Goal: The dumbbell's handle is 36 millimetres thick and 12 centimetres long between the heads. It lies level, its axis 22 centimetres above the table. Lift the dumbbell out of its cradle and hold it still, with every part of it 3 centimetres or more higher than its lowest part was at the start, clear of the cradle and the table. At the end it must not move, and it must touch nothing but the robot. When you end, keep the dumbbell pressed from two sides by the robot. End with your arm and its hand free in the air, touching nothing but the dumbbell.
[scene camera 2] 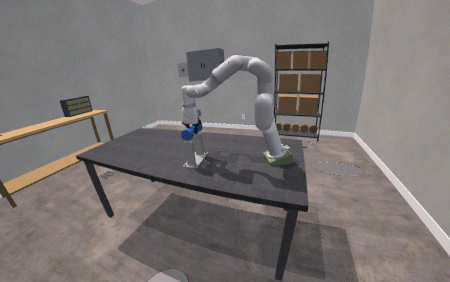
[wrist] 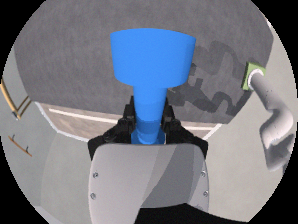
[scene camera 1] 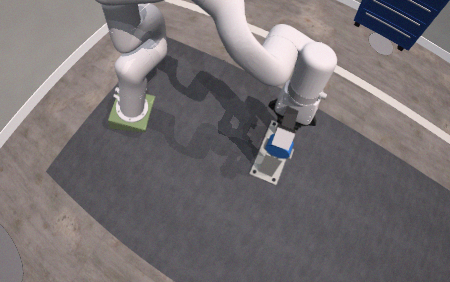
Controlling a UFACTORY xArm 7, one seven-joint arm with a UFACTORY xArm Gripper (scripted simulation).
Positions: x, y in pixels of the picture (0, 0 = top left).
Labels:
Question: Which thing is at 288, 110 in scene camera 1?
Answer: My gripper.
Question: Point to a grey cradle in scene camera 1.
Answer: At 270, 163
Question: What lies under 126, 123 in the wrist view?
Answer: My gripper.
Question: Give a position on a blue dumbbell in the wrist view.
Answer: At 151, 60

